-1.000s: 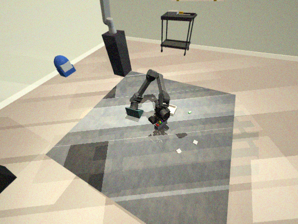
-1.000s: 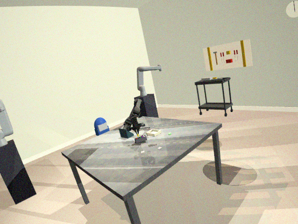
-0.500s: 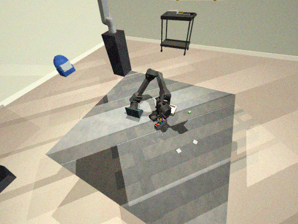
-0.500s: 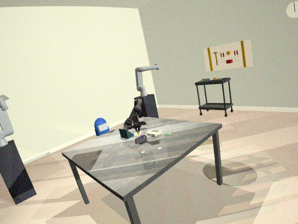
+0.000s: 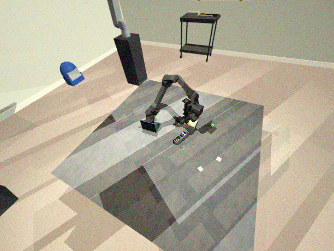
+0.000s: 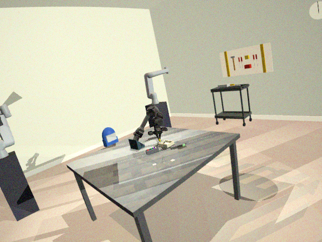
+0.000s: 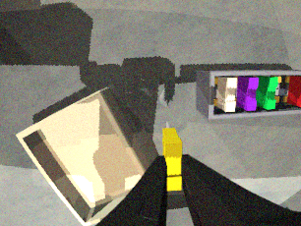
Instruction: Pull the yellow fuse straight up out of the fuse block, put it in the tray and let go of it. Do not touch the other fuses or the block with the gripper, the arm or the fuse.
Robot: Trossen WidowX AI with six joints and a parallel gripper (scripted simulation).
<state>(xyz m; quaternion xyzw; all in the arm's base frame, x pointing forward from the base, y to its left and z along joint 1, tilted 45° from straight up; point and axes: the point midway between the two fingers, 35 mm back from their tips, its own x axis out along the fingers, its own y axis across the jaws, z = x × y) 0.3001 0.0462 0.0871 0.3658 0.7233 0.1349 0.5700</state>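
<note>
The tray lies 9 cm to the left of my gripper tip, 9 cm below it and 1 cm behind it. The rest, counted from my gripper tip: yellow fuse: 1 cm below; then white fuse: 7 cm to the right, 7 cm below; then purple fuse: 8 cm to the right, 7 cm below, 1 cm behind.
</note>
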